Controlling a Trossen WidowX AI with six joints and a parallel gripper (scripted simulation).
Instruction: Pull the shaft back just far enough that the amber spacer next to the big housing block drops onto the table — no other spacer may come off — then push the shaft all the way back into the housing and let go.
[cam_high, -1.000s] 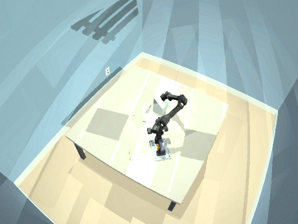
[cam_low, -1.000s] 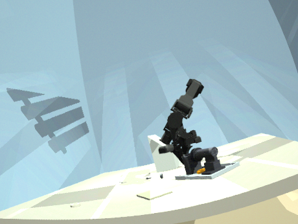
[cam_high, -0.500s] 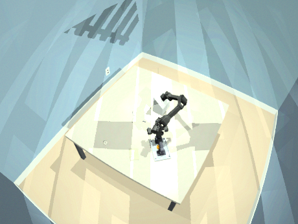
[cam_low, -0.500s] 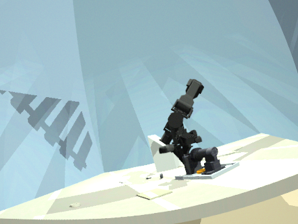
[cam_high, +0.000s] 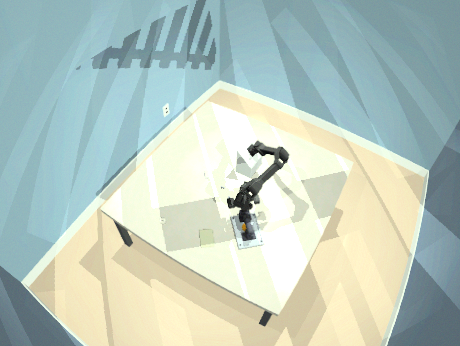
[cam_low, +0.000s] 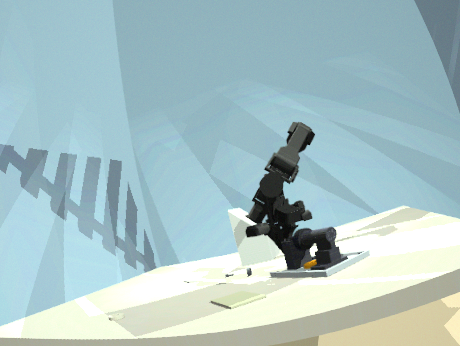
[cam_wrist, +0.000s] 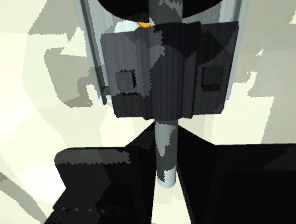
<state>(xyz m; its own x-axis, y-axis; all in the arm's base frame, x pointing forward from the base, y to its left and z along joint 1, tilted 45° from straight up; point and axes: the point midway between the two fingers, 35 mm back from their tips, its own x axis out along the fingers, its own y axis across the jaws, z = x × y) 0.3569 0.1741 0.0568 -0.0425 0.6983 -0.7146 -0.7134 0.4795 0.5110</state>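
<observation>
Now: gripper tip 5 cm short of the grey shaft, 5 cm to the right of it and 4 cm below it. From my gripper tip the other things lie so: flat pale patch 27 cm ahead, 7 cm to the right, 4 cm below; amber spacer 8 cm ahead, 8 cm to the left, 3 cm below.
</observation>
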